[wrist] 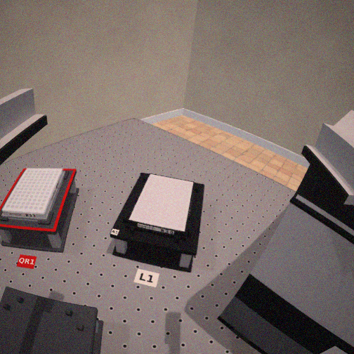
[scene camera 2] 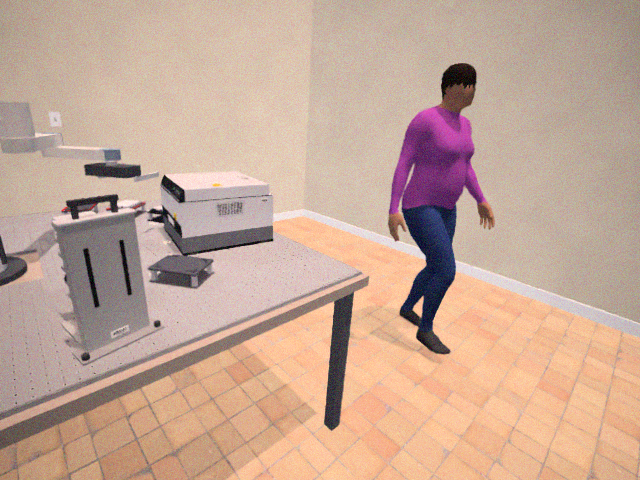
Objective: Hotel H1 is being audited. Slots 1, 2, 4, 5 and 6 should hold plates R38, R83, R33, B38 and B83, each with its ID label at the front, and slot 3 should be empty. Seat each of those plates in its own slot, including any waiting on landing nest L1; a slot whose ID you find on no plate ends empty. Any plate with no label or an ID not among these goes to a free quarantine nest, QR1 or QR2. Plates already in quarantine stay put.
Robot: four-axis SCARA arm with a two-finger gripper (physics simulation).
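Frame: origin at the arm's base, x left, y back, z up, level; millimetres.
Where they show: gripper, fingertip midpoint: (scene camera 2: 141, 172).
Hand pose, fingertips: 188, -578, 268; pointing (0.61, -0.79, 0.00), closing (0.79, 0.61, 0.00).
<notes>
After its pixels a point has its place, as x, y, z.
In the wrist view, a white plate (wrist: 162, 202) with a smooth top sits on landing nest L1 (wrist: 120, 239); its front label is blurred, seems to end in 38, and its first letter is unclear. A white welled plate (wrist: 35, 191) sits on red-rimmed nest QR1 (wrist: 56, 229); its small label looks like R33. My gripper (wrist: 178, 113) (scene camera 2: 146, 176) @(188, -578, 268) is open and empty, with its fingers wide apart, high above the table and short of L1. The grey plate hotel (scene camera 2: 111, 268) @(-628, -278, 195) stands with its back to scene camera 2, so its slots and their plates are hidden.
A white boxy instrument (scene camera 2: 217, 214) @(-249, -717, 161) (wrist: 310, 260) stands right of L1 in the wrist view. A dark nest (wrist: 47, 325) bearing no plate is at lower left there. Another bare dark nest (scene camera 2: 181, 264) @(-405, -507, 63) stands beside the hotel. A person (scene camera 2: 439, 160) is beyond the table (scene camera 2: 289, 273) @(-586, -807, 16).
</notes>
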